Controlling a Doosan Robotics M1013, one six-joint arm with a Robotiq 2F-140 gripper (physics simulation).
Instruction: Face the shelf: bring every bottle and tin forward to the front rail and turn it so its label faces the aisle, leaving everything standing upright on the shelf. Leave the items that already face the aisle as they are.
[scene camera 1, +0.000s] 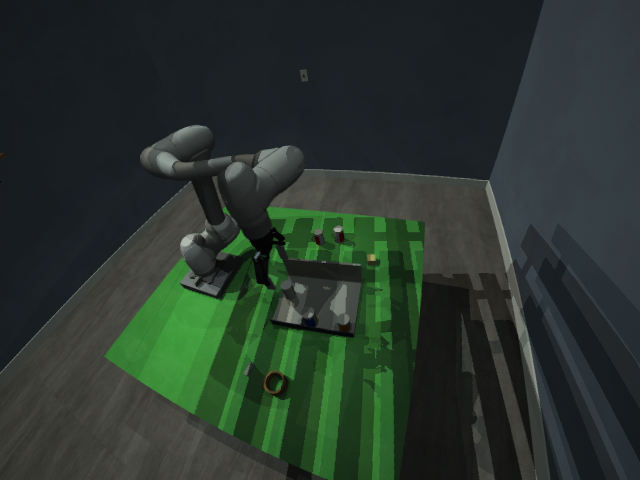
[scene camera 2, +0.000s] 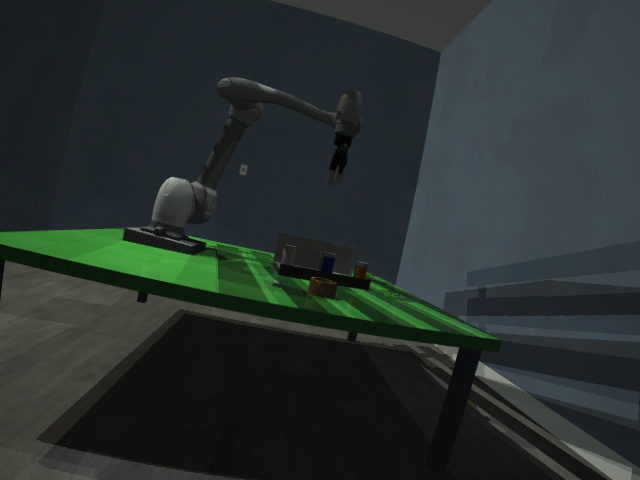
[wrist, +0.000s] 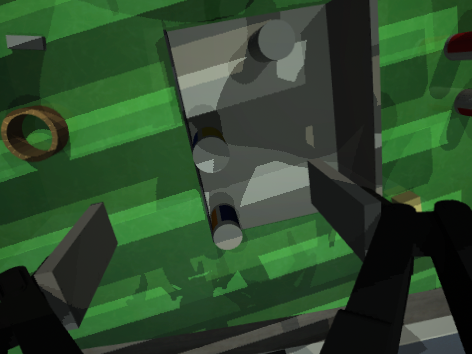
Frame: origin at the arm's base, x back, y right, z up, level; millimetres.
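Where they show: gripper, between the fingertips: (scene camera 1: 278, 272) (scene camera 2: 333, 183) (wrist: 211, 202); arm's base, origin of its link: (scene camera 1: 208, 269) (scene camera 2: 165, 234).
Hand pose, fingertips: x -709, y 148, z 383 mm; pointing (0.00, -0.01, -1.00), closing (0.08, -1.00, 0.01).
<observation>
Things, the pixels of their top centre, and the offset from my fingertips.
- plain grey cylinder, centre of its top: (wrist: 276, 40) (scene camera 2: 291, 245) (scene camera 1: 285, 284) dz -309, dx +117, dy -129 mm
- blue-labelled tin, centre of its top: (wrist: 211, 155) (scene camera 2: 329, 252) (scene camera 1: 307, 312) dz -299, dx -48, dy -9 mm
- orange-labelled item, centre of its top: (wrist: 228, 237) (scene camera 1: 343, 319) (scene camera 2: 362, 262) dz -312, dx -210, dy -23 mm
- small yellow block, centre of its top: (wrist: 411, 208) (scene camera 1: 371, 257) dz -390, dx -253, dy -453 mm
- brown ring, centre of its top: (wrist: 29, 135) (scene camera 2: 324, 280) (scene camera 1: 274, 381) dz -378, dx +6, dy +302 mm
- small grey piece, centre of its top: (wrist: 24, 42) (scene camera 1: 248, 368) dz -416, dx +161, dy +285 mm
The shelf (scene camera 1: 324, 271) (scene camera 2: 310, 246) (wrist: 280, 120) is a low grey tray with a back panel and dark front rail. A plain grey cylinder (scene camera 1: 287, 289) (scene camera 2: 289, 255) (wrist: 276, 40) stands upright, set back from the rail; no coloured label shows on it. A blue-labelled tin (scene camera 1: 309, 318) (scene camera 2: 327, 264) (wrist: 211, 154) stands at the front rail, blue facing the aisle. An orange-labelled item (scene camera 1: 343, 323) (scene camera 2: 361, 270) (wrist: 227, 236) stands at the rail's other end, orange facing the aisle. My gripper (scene camera 1: 278, 277) (scene camera 2: 334, 181) (wrist: 211, 202) is open and empty, high above the shelf.
Two red-and-white cans (scene camera 1: 318, 237) (scene camera 1: 338, 234) stand behind the shelf's back panel. A small yellow block (scene camera 1: 371, 258) (wrist: 407, 200) lies near them. A brown ring (scene camera 1: 265, 385) (scene camera 2: 322, 293) (wrist: 61, 134) and a small grey piece (scene camera 1: 248, 368) (wrist: 24, 42) lie in front of the shelf.
</observation>
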